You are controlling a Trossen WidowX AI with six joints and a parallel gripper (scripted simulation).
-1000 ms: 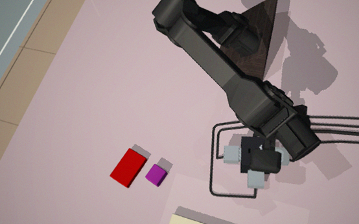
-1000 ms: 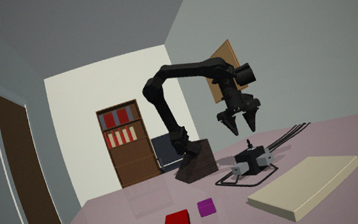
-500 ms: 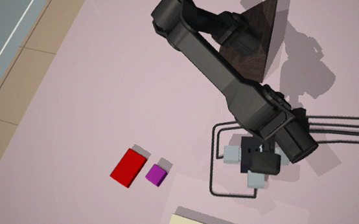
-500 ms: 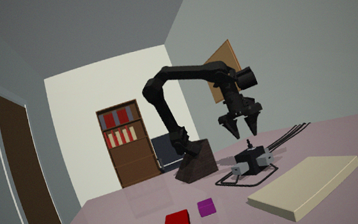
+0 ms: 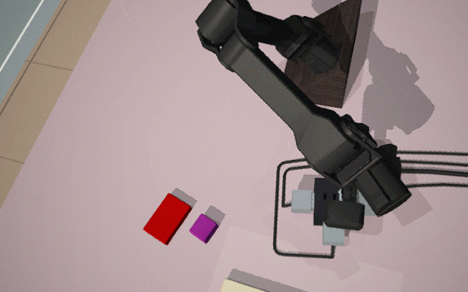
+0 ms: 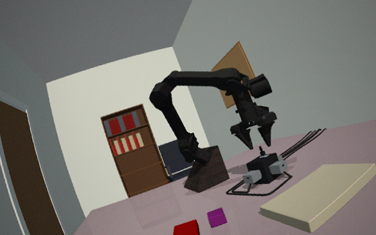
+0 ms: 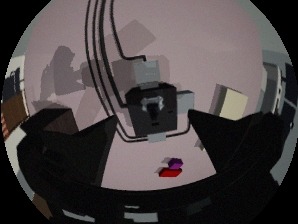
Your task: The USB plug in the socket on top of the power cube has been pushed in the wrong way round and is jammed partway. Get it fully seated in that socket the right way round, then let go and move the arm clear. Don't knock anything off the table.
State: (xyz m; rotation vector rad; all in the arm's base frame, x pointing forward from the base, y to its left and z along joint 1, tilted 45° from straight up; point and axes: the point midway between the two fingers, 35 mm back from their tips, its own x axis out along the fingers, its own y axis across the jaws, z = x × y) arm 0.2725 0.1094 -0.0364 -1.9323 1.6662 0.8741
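My gripper tip is now 20 mm above the usb plug. From my gripper tip the other things lie so: purple cube 130 mm ahead, 250 mm to the right, 90 mm below; then beige slab 290 mm ahead, 60 mm to the right, 100 mm below; then red block 140 mm ahead, 340 mm to the right, 100 mm below.
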